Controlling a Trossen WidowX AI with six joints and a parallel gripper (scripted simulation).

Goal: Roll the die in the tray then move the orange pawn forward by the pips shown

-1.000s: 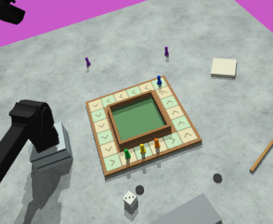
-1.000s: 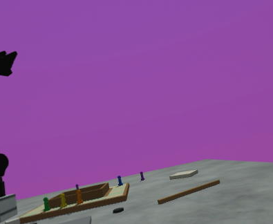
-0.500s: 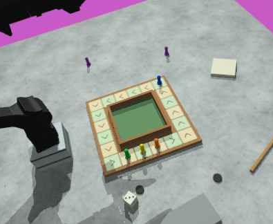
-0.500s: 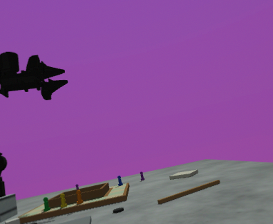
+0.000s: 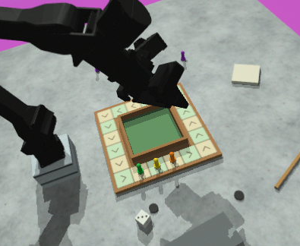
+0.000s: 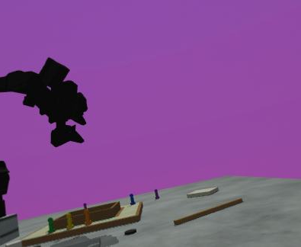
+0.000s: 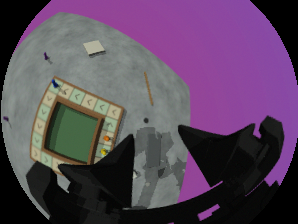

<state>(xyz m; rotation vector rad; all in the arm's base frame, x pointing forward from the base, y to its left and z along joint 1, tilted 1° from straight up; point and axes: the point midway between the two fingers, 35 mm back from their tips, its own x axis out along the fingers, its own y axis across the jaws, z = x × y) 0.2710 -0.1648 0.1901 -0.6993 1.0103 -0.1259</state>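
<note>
Now: the white die 210 mm below my gripper tip, 160 mm behind it and 80 mm to the right of it. The rest, counted from my gripper tip: green pawn: 200 mm below, 110 mm behind, 40 mm to the left; then orange pawn: 200 mm below, 20 mm to the left, 20 mm behind; then yellow pawn: 200 mm below, 70 mm behind, 30 mm to the left.
</note>
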